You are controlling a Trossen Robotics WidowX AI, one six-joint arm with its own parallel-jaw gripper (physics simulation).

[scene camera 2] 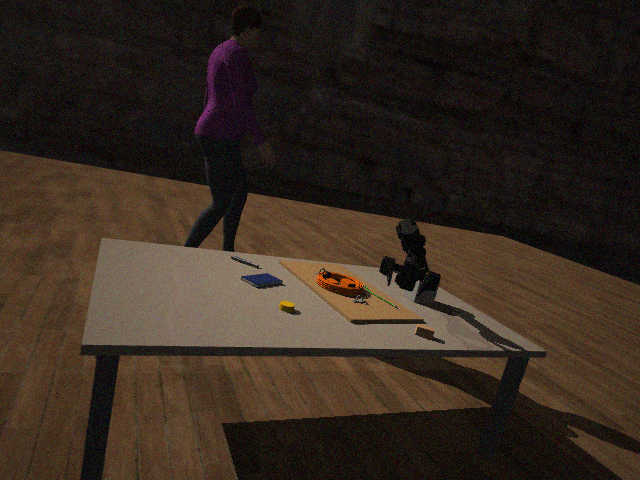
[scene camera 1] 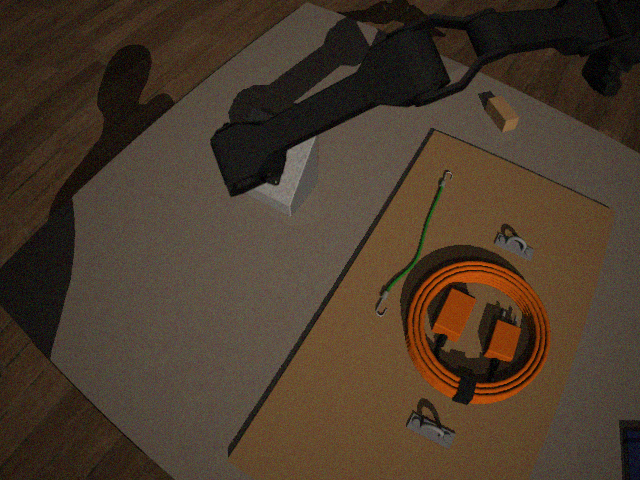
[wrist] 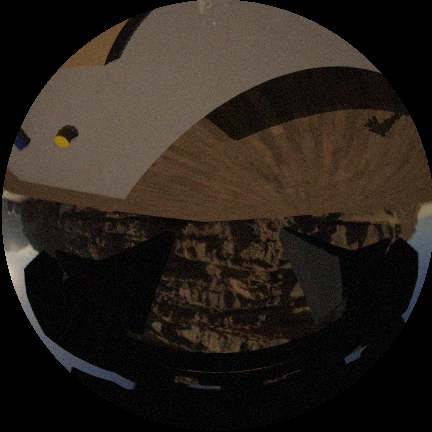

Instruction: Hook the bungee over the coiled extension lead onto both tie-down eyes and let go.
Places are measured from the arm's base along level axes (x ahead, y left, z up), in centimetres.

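Pixels of known places: gripper, fingertip midpoint: (scene camera 2: 403,290) (wrist: 226,234); arm's base, origin of the base link: (scene camera 1: 265,159).
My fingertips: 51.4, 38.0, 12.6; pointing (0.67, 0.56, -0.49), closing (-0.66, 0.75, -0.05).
Ahead of a thing's pixels: the offset from my fingertips to its top centre, as dx, dy, dz. Level surfaces: height alone.
The green bungee @(-26.7, -37.4, -17.1) (scene camera 1: 425,224) (scene camera 2: 382,298) lies on the wooden board @(dz -17.8) (scene camera 1: 330,372) (scene camera 2: 382,314), beside the coil. Its upper hook @(-26.1, -24.8, -17.2) (scene camera 1: 447,175) and lower hook (scene camera 1: 381,311) are both apart from the eyes. The orange coiled lead @(-13.4, -47.9, -14.7) (scene camera 1: 417,330) (scene camera 2: 336,289) lies between one tie-down eye @(-12.5, -32.3, -15.1) (scene camera 1: 519,246) (scene camera 2: 359,299) and the other eye @(-13.9, -62.6, -15.1) (scene camera 1: 431,429) (scene camera 2: 323,272). My gripper (scene camera 2: 403,292) (wrist: 226,234) is open and empty, off the board's side, away from the bungee. Its fingers cannot be made out clearly in scene camera 1.
A wooden block @(-22.0, -5.7, -16.0) (scene camera 1: 501,113) (scene camera 2: 424,331) is near the board's corner. A yellow disc @(+21.4, -28.8, -17.1) (scene camera 2: 286,306) (wrist: 62,141), a blue notebook @(+19.2, -54.1, -17.8) (scene camera 1: 631,449) (scene camera 2: 262,280) and a pen @(+17.5, -76.0, -17.8) (scene camera 2: 245,262) lie beyond the board. A pale wedge shape (scene camera 1: 294,178) shows under the arm. A person (scene camera 2: 227,98) stands behind the table.
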